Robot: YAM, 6 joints.
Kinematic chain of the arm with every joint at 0, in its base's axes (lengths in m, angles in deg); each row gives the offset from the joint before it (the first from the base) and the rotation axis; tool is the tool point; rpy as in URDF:
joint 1: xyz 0 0 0.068 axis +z
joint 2: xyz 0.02 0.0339 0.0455 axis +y
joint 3: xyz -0.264 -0.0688 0 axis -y
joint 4: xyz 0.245 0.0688 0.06 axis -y
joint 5: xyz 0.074 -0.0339 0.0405 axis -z
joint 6: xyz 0.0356 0 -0.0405 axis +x
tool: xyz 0 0 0 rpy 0 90 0
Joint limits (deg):
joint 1: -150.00..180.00
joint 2: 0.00..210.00
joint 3: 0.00..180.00
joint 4: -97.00..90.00
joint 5: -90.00..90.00
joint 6: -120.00..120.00
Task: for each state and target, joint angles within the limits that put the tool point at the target. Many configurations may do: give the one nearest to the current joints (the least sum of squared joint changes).
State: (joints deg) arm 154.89 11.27 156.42 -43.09 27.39 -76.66
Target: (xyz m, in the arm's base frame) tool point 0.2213 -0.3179 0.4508
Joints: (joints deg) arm 122.61 15.82 140.98 -55.59 25.06 -76.66
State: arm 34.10 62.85 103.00 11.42 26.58 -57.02
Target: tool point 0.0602 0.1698 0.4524
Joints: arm 74.47 50.15 64.16 -3.96 20.62 -57.02
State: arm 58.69 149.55 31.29 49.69 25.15 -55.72
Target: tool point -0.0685 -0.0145 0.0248
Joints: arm 11.38 182.86 0.00 17.57 1.12 -55.72
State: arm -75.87 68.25 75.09 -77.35 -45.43 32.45
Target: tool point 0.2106 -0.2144 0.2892
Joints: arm -50.46 91.89 80.05 -67.25 -46.77 32.45
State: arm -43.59 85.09 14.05 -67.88 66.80 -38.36
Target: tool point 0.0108 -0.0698 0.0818
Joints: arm -53.97 93.17 11.06 -54.71 65.22 -38.36
